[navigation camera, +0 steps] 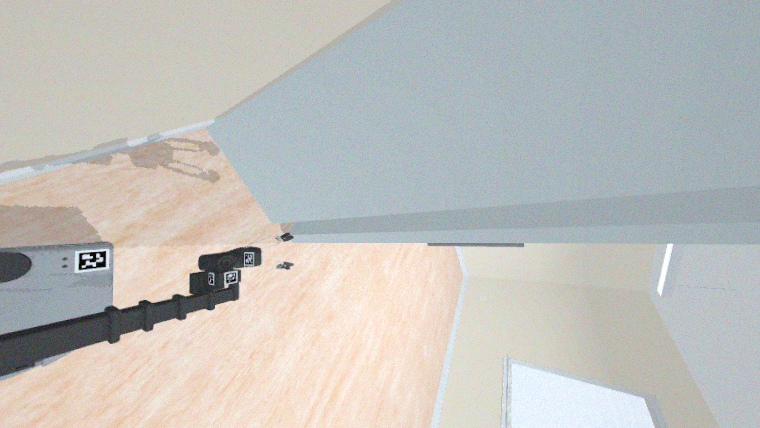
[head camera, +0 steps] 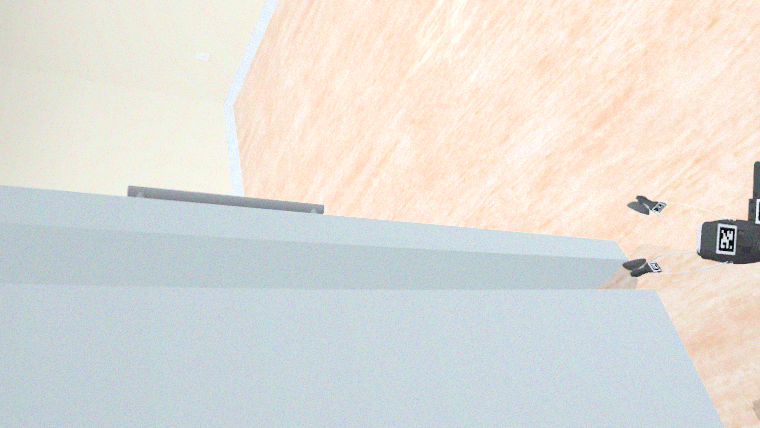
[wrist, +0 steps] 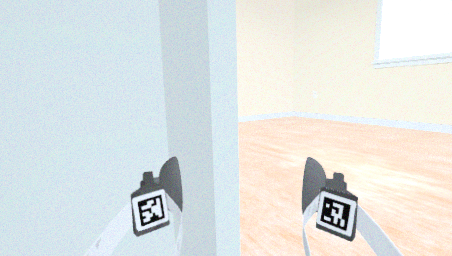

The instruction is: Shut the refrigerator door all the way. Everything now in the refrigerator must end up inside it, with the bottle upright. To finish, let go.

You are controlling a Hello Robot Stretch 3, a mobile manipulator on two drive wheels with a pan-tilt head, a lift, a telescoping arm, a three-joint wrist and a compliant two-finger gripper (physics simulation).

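Where they show: gripper, between the fingertips: (navigation camera: 292, 250) (head camera: 626, 235) (wrist: 240, 176); robot's base, origin of its link: (navigation camera: 3, 265).
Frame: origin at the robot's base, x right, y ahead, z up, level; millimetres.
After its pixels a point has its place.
Note:
The pale blue-grey refrigerator body (head camera: 319, 356) @[x 713, y 185, z 960 mm] (navigation camera: 478, 116) @[x 624, y 315, z 1143 mm] (wrist: 75, 100) @[x 704, y 198, z 513 mm] fills much of each view. Its door (head camera: 372, 225) @[x 857, y -6, z 803 mm] (navigation camera: 611, 234) @[x 845, y 7, z 1399 mm] (wrist: 224, 100) @[x 845, y 6, z 501 mm] shows as a lighter long edge strip, with a darker band between it and the body; the door looks slightly ajar. The grey bar handle (head camera: 226, 199) @[x 929, y -30, z 1050 mm] (navigation camera: 475, 245) @[x 929, y -33, z 1054 mm] is on the door's front. My gripper (head camera: 640, 235) @[x 578, y -22, z 454 mm] (navigation camera: 285, 250) @[x 578, y -22, z 454 mm] (wrist: 240, 176) @[x 578, y -22, z 454 mm] is open at the door's lower end. In the wrist view, the left fingertip overlaps the dark band and the right one is out beyond the door's front. Contact is unclear. The bottle and other contents are hidden.
Beige walls (head camera: 106, 132) @[x 4501, y -572, z 1049 mm] (navigation camera: 478, 319) @[x 4062, y -1531, z 376 mm] (wrist: 270, 60) @[x 4486, y -553, z 990 mm] stand beyond the wooden floor (head camera: 425, 106) @[x 1830, y -529, z 1 mm] (navigation camera: 329, 345) @[x 1178, y -752, z 0 mm] (wrist: 360, 170) @[x 1830, y -772, z 0 mm]. A window (navigation camera: 579, 398) @[x 3447, y -1949, z 1494 mm] (wrist: 420, 25) @[x 3246, y -2087, z 1191 mm] is in the wall. My dark telescoping arm (navigation camera: 159, 313) @[x 174, y -104, z 569 mm] reaches in from the left of the navigation view.

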